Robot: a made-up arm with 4 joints. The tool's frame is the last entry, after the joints. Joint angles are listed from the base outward.
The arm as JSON. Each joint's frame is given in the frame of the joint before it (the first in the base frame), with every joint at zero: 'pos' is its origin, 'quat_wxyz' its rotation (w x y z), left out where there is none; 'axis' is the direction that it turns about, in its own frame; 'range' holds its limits. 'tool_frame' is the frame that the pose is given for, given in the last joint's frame.
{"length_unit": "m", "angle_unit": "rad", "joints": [
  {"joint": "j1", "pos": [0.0, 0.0, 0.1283], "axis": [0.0, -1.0, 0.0], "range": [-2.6, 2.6]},
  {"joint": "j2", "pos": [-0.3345, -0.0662, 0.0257], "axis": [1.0, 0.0, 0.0], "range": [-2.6, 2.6]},
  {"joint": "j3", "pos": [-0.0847, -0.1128, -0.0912], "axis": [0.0, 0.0, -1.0], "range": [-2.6, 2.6]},
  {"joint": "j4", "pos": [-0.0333, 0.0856, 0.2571], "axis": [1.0, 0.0, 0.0], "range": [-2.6, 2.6]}
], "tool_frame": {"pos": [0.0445, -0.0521, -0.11]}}
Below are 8 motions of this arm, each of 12 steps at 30 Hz.
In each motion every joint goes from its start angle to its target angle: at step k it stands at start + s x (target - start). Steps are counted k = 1, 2, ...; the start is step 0. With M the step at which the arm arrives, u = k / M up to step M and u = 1 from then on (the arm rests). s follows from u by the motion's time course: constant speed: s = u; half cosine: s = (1 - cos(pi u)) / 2; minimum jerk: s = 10 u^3 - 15 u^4 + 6 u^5.
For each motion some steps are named. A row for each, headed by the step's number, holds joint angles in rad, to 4 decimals.
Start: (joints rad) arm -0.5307 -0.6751 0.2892 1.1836
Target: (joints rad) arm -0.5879 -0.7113 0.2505 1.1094
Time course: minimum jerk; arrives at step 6
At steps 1, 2, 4, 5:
1: -0.5327 -0.6764 0.2878 1.1810
2: -0.5427 -0.6827 0.2811 1.1680
4: -0.5759 -0.7037 0.2586 1.1250
5: -0.5859 -0.7100 0.2519 1.1120

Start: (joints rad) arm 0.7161 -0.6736 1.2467 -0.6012
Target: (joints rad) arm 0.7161 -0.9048 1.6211 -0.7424
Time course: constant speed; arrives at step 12
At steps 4, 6, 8, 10, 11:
4: 0.7161 -0.7507 1.3715 -0.6483
6: 0.7161 -0.7892 1.4339 -0.6718
8: 0.7161 -0.8277 1.4963 -0.6953
10: 0.7161 -0.8663 1.5587 -0.7189
11: 0.7161 -0.8855 1.5899 -0.7306

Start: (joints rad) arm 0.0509 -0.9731 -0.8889 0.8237
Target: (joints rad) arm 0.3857 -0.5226 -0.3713 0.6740
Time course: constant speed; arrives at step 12
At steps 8, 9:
8: 0.2741 -0.6728 -0.5438 0.7239
9: 0.3020 -0.6352 -0.5007 0.7114

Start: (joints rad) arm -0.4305 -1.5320 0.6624 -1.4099
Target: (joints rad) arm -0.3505 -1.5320 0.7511 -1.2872
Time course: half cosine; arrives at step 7
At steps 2, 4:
2: -0.4154 -1.5320 0.6791 -1.3868
4: -0.3816 -1.5320 0.7166 -1.3349

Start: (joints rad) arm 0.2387 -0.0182 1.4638 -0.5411
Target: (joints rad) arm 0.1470 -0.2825 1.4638 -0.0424
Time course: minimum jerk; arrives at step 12
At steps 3, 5, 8, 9, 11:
3: 0.2292 -0.0456 1.4638 -0.4895
5: 0.2069 -0.1098 1.4638 -0.3682
8: 0.1662 -0.2270 1.4638 -0.1471
9: 0.1565 -0.2551 1.4638 -0.0940
11: 0.1475 -0.2812 1.4638 -0.0449

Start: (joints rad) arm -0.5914 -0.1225 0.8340 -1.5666
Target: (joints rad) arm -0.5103 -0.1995 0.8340 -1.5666
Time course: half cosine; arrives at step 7
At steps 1, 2, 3, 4, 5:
1: -0.5874 -0.1263 0.8340 -1.5666
2: -0.5761 -0.1370 0.8340 -1.5666
3: -0.5599 -0.1524 0.8340 -1.5666
4: -0.5418 -0.1696 0.8340 -1.5666
5: -0.5256 -0.1850 0.8340 -1.5666

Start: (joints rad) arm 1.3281 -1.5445 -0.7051 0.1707
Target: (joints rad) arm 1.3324 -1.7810 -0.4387 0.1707
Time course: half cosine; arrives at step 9
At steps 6, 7, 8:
6: 1.3313 -1.7219 -0.5053 0.1707
7: 1.3319 -1.7533 -0.4699 0.1707
8: 1.3323 -1.7739 -0.4467 0.1707

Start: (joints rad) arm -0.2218 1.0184 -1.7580 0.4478
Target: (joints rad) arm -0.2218 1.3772 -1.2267 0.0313
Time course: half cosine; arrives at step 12
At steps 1, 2, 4, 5, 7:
1: -0.2218 1.0245 -1.7489 0.4407
2: -0.2218 1.0424 -1.7224 0.4199
4: -0.2218 1.1081 -1.6252 0.3437
5: -0.2218 1.1514 -1.5611 0.2934
7: -0.2218 1.2442 -1.4236 0.1857

